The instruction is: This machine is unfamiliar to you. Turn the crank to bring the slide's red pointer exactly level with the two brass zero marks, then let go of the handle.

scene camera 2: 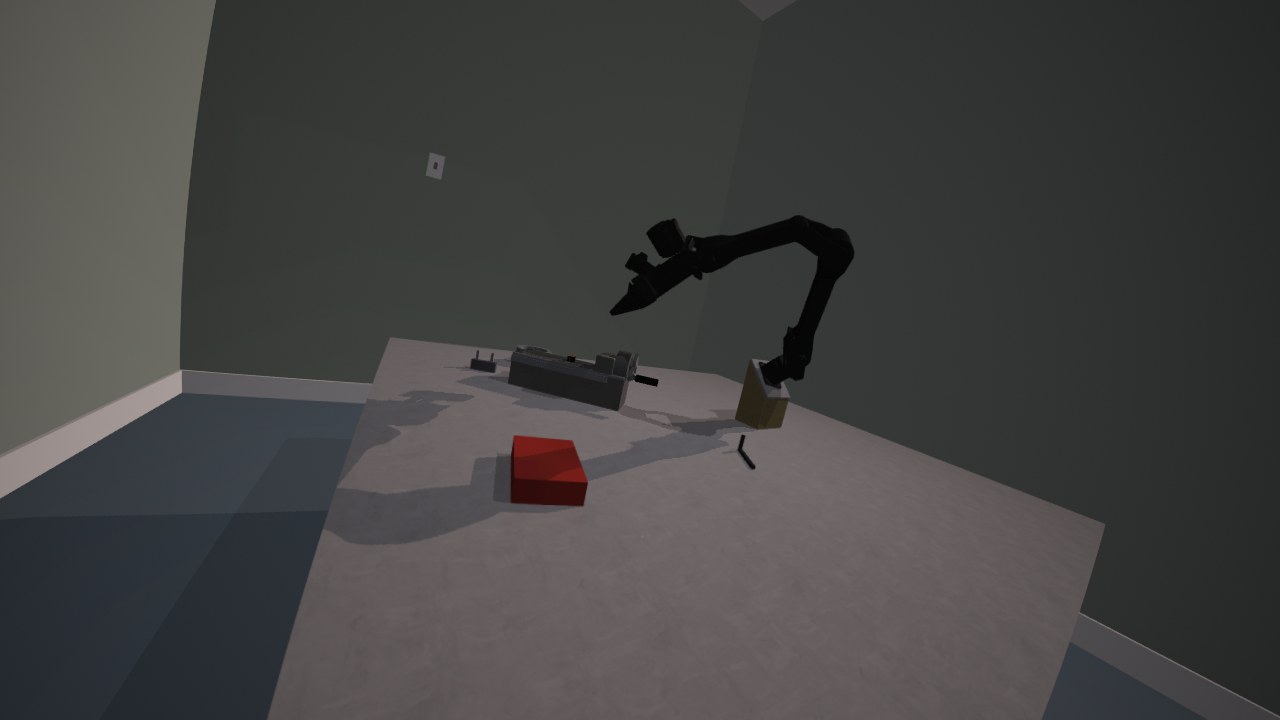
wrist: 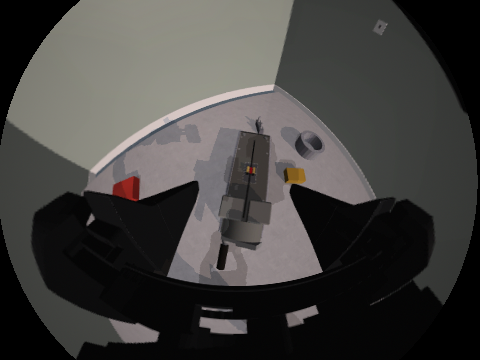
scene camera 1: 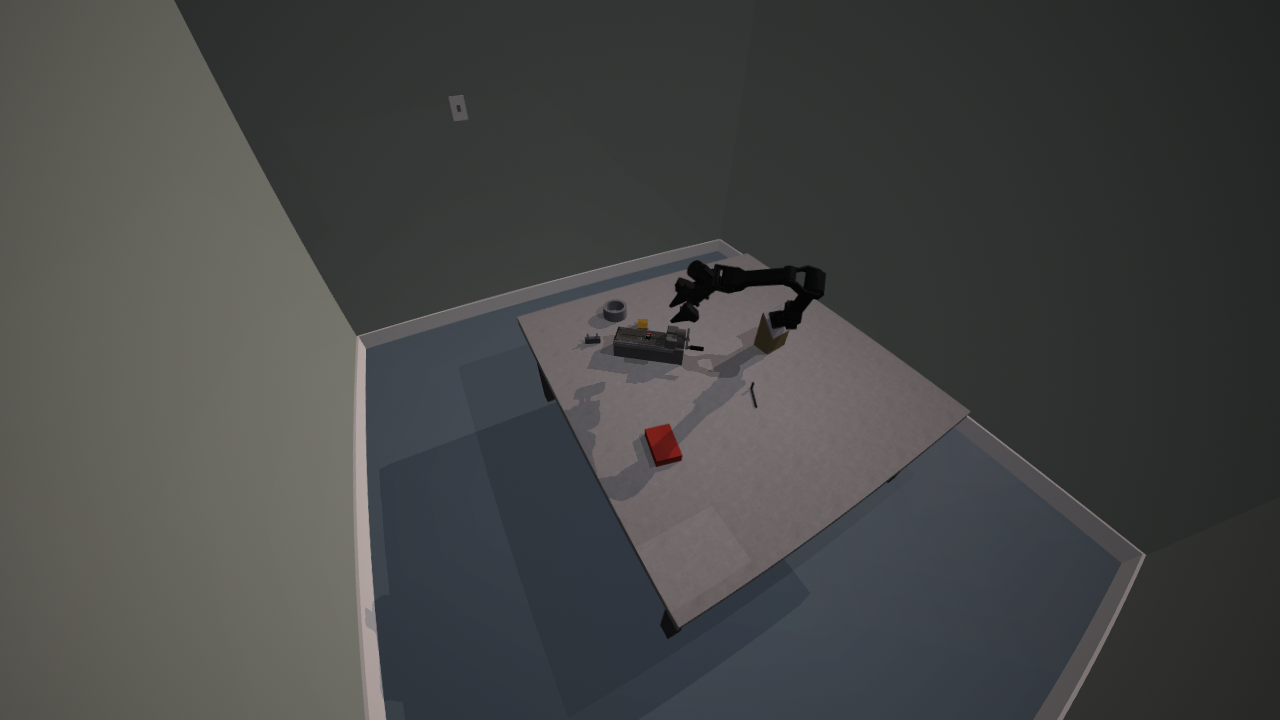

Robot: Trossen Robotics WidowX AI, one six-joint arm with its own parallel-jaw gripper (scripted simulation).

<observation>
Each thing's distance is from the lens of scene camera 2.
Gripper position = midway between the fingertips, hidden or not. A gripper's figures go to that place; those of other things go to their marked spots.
gripper (scene camera 2: 611,313): 0.85 m
red block (scene camera 2: 544,471): 0.45 m
grey slide machine (scene camera 2: 604,384): 0.83 m
The marked spots on the red block and the grey slide machine are 0.41 m apart.
</observation>
